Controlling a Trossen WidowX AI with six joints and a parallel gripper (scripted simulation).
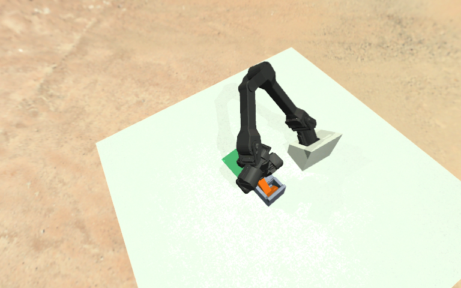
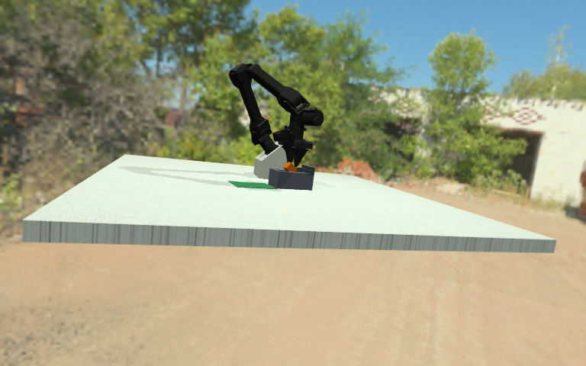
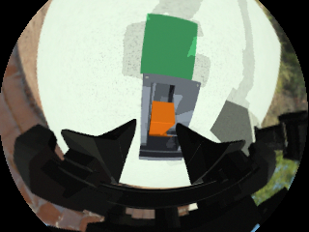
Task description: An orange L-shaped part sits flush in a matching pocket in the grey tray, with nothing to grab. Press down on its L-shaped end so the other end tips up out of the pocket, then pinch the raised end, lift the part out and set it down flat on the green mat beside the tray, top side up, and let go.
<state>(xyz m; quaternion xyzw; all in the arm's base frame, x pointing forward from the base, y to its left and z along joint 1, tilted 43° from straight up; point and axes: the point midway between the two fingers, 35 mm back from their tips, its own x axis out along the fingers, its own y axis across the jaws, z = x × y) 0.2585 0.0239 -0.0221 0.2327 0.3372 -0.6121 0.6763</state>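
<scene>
My gripper tip is now 40 mm above the orange L-shaped part, 30 mm to the right of it and 30 mm past it. From my gripper tip the other things lie so: green mat (150 mm to the right, 100 mm below, 10 mm ahead).
</scene>
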